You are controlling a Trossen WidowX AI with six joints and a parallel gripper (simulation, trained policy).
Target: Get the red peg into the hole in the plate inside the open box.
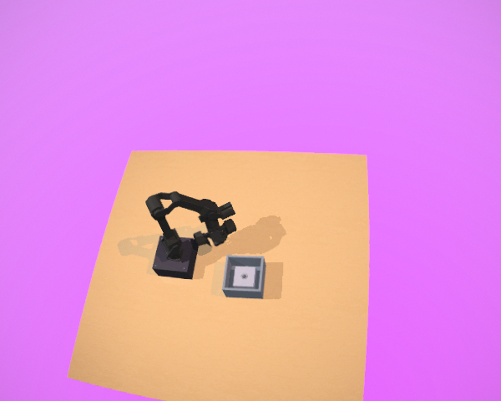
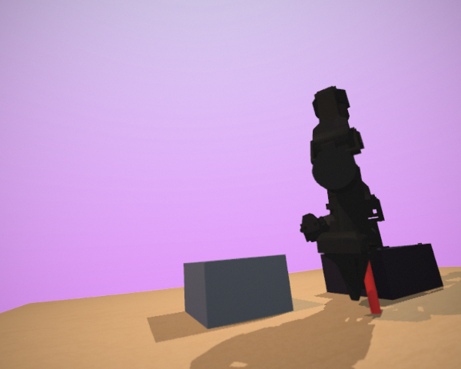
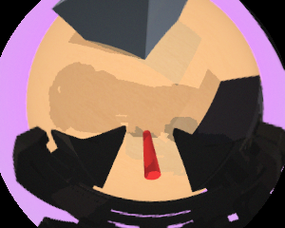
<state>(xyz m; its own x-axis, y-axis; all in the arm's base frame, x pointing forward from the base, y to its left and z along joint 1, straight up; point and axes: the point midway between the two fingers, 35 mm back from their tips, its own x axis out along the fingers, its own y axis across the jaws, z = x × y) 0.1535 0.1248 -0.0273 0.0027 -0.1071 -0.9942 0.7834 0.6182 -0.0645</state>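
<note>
My gripper tip is 1 cm past the red peg, 2 cm to the right of it and 1 cm below it. Round my gripper tip: pale plate 17 cm ahead, 15 cm to the right, 2 cm above; grey box 17 cm ahead, 15 cm to the right.
</note>
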